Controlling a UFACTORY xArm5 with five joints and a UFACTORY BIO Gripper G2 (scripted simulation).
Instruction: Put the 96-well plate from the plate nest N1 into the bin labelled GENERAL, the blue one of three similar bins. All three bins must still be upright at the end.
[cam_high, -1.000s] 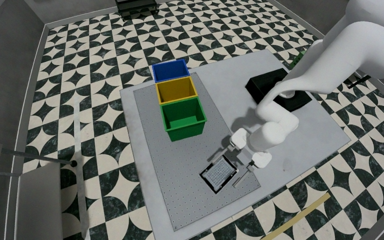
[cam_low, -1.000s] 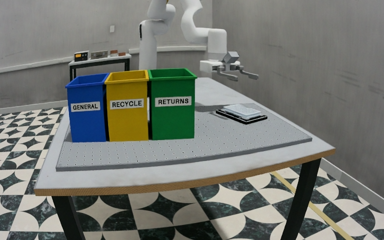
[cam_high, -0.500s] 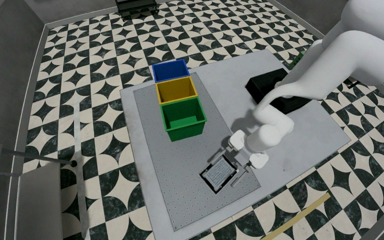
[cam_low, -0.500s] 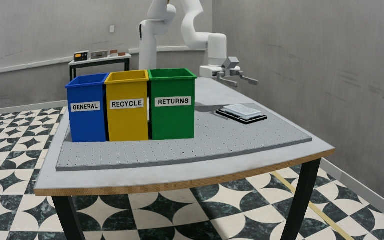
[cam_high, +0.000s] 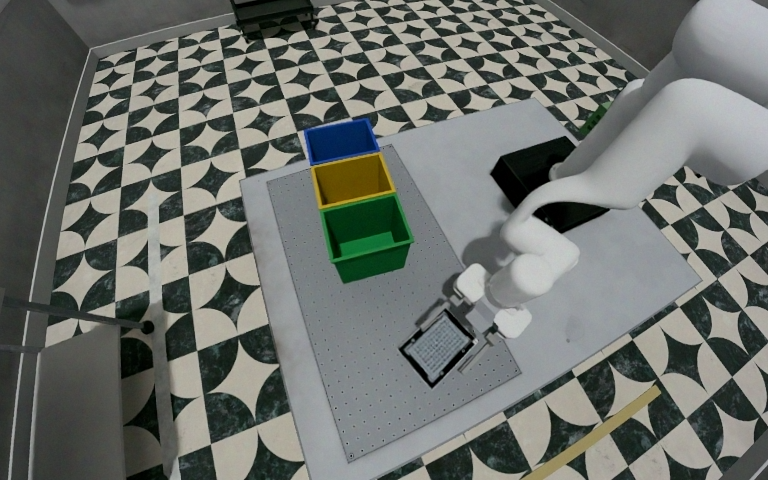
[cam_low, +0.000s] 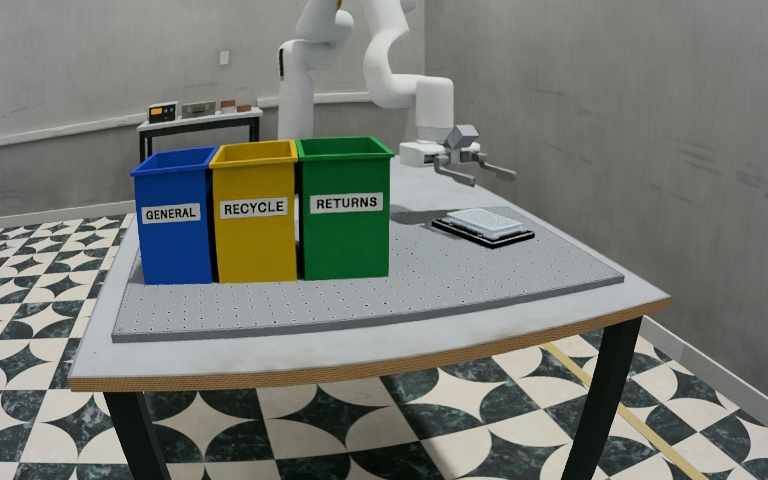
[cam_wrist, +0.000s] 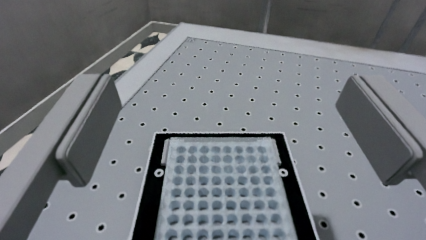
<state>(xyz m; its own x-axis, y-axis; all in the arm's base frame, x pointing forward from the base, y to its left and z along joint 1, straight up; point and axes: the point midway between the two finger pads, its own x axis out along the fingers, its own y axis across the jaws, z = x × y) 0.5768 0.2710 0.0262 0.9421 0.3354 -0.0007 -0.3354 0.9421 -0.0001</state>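
The clear 96-well plate is 9 cm below my hand. From my hand the other things lie so: yellow recycle bin (42 cm to the right, 7 cm ahead, 1 cm below); then green returns bin (28 cm to the right, 8 cm ahead, 1 cm below); then black plate nest N1 (10 cm below).
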